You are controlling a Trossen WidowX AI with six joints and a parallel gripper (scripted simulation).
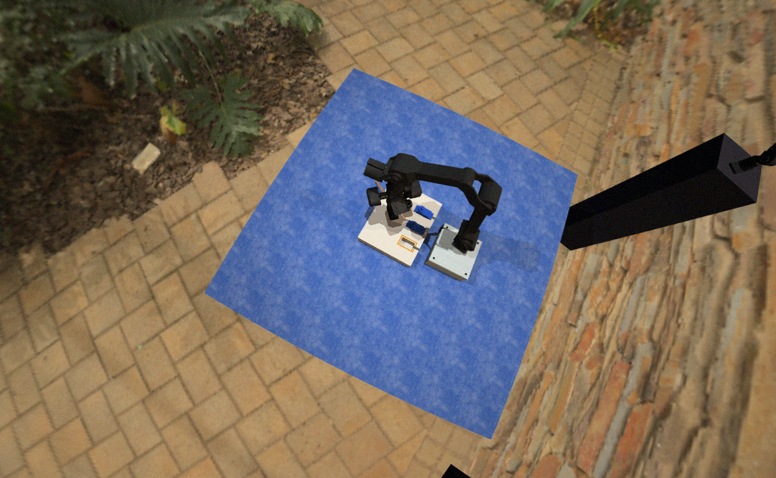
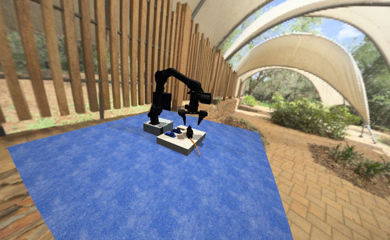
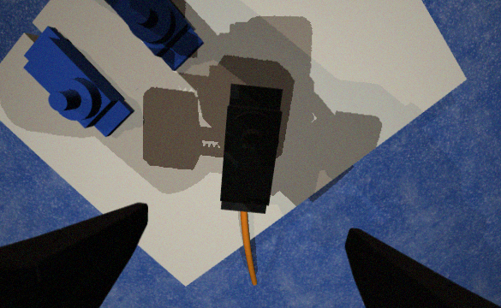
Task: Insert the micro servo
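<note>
The pale deck is 120 mm below my gripper tip, 20 mm behind it and 10 mm to the left of it.
</note>
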